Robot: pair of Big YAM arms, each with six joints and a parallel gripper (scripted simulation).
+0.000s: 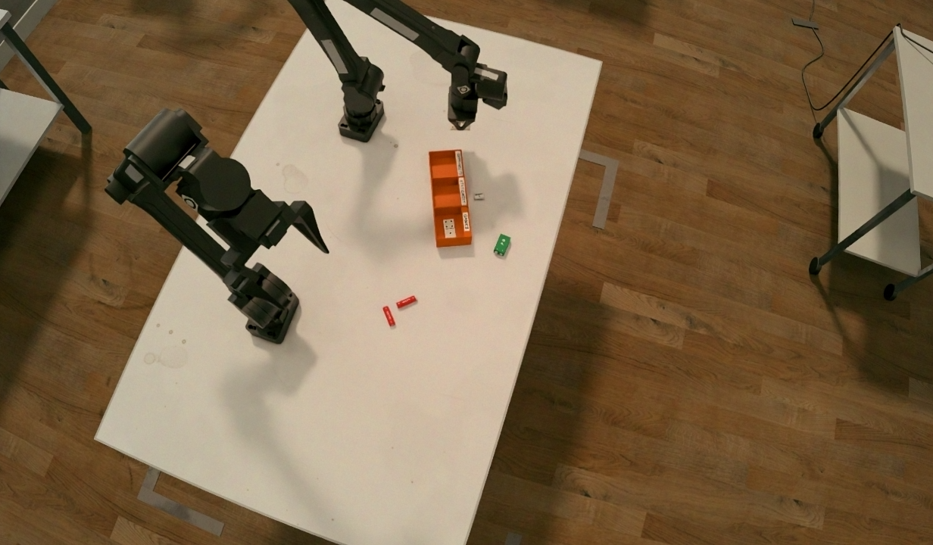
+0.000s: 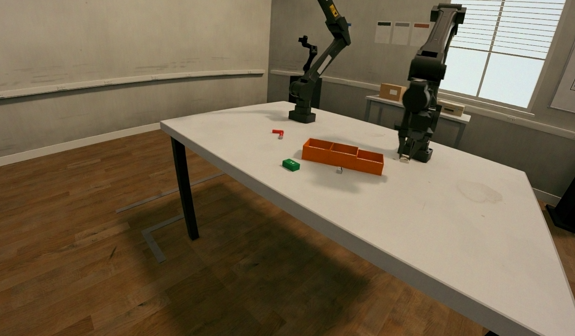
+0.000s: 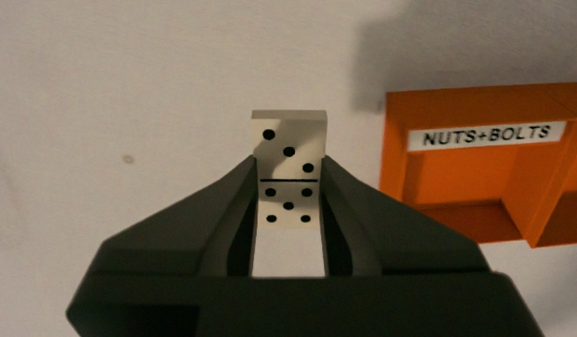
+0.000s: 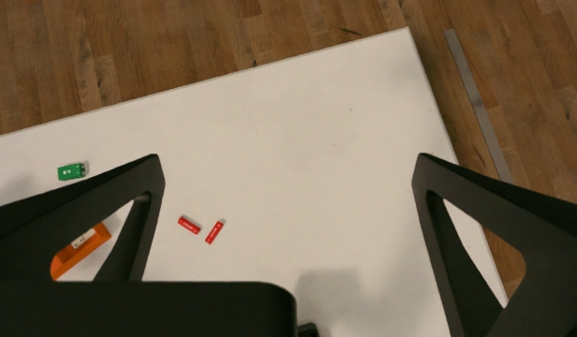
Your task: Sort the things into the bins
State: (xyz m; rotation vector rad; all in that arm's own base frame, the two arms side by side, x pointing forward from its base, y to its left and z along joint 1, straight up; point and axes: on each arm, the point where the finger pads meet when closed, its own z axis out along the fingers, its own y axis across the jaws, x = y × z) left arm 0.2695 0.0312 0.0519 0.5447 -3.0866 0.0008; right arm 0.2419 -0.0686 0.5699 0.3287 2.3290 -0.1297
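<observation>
My left gripper is now 18 cm to the left of the orange three-compartment bin, 5 cm above it and 3 cm short of it. Also, from my left hand: white sharpener-like block: 15 cm to the right, 9 cm ahead, 7 cm below.
</observation>
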